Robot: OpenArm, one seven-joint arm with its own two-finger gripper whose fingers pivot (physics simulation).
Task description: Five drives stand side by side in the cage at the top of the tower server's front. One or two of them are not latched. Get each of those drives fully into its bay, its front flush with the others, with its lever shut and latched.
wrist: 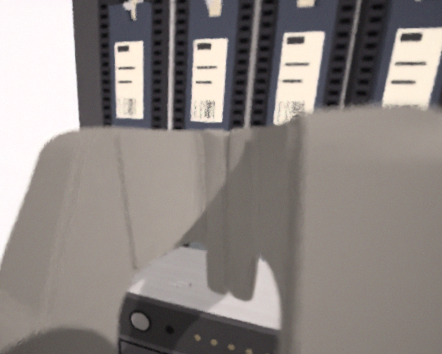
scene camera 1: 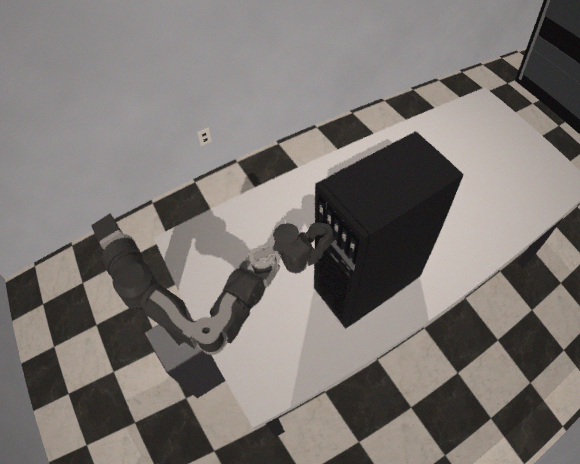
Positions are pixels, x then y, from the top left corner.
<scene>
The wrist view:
my gripper: 237, 209
black tower server: 140, 317
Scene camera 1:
my gripper: 331, 233
black tower server: 396, 200
</scene>
